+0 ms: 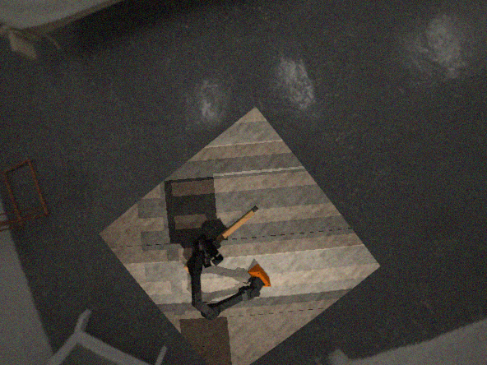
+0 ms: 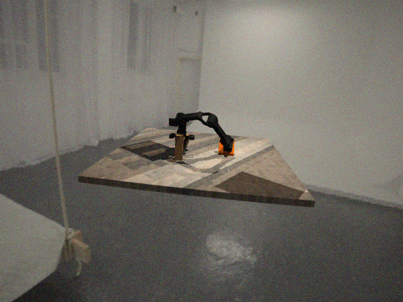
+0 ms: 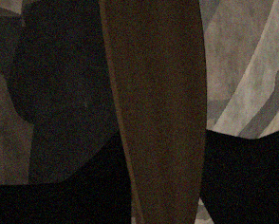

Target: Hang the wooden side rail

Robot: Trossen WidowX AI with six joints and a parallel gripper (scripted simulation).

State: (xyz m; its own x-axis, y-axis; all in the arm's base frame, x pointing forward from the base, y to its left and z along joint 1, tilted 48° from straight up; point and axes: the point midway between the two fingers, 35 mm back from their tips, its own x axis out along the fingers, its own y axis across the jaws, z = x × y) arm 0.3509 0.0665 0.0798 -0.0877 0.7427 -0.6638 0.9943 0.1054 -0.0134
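Right now my gripper tip is 130 mm to the right of the headboard post, 40 mm below it and 10 mm past it.
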